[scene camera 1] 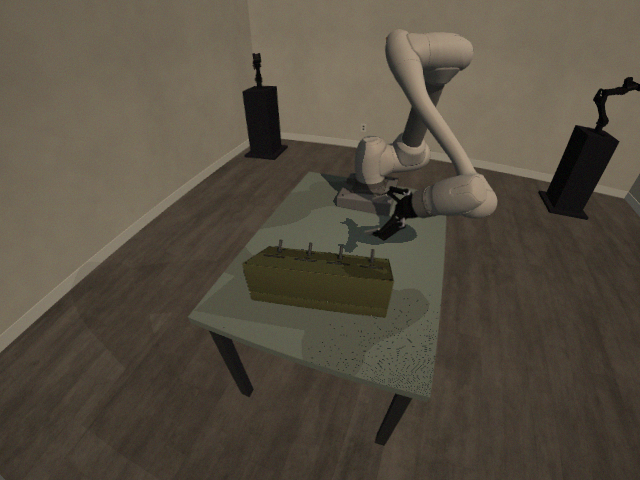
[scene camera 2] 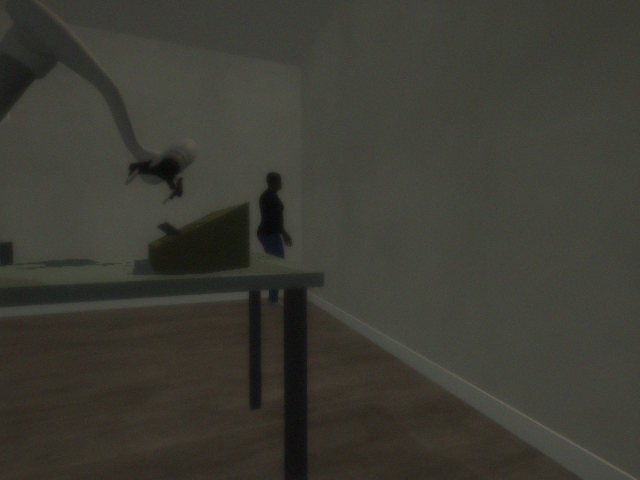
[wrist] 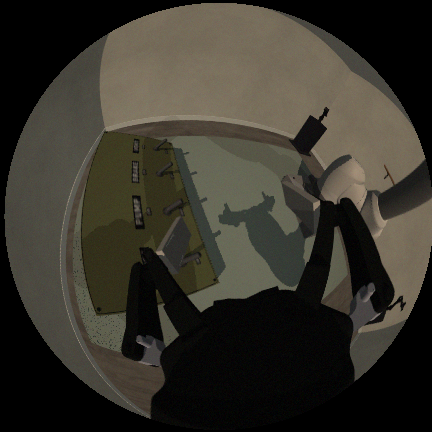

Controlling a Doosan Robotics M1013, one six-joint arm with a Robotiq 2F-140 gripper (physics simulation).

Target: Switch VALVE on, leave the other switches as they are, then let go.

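Frame: origin at the arm's base, x ahead, y left, z up, level; centimetres.
Seen in the pictures: gripper, fingertip midpoint: [scene camera 1: 371, 216] [scene camera 2: 146, 191] [wrist: 234, 209]; arm's base at its link origin: [scene camera 1: 370, 186].
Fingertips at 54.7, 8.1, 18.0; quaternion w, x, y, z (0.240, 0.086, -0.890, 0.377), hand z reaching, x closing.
Note:
Pixels of each thing's top centre, then the offset from my fingertips to it, as dx, dy, dz. "pt": a spot on its surface instead.
- PUMP at a spot on its surface: [wrist: 138, 212] pt +14.5, -8.0, -12.2
- nearest lever at its top centre: [wrist: 190, 256] [scene camera 1: 372, 251] +5.2, +2.6, -11.9
A yellow-green sloped switch box [scene camera 1: 320, 291] [scene camera 2: 206, 250] [wrist: 112, 240] stands on the table with several lever switches in a row. In the wrist view, labels reading apparently BRAKE [wrist: 135, 171] and PUMP [wrist: 138, 212] show; the label at the far end is too small to read. The label beside the nearest lever [wrist: 192, 258] [scene camera 1: 372, 257] is hidden behind a finger, so I cannot read VALVE anywhere. The levers appear to lean alike. My gripper [scene camera 1: 375, 215] [scene camera 2: 148, 189] [wrist: 234, 209] is open and empty, above the table on the robot-base side of the box, clear of the levers.
The pale green table [scene camera 1: 268, 335] [scene camera 2: 279, 279] carries the arm's base [scene camera 1: 364, 200] at its back. Black pedestals with small arms [scene camera 1: 262, 121] [scene camera 1: 581, 170] stand on the floor behind. A person [scene camera 2: 271, 211] stands beyond the table in scene camera 2.

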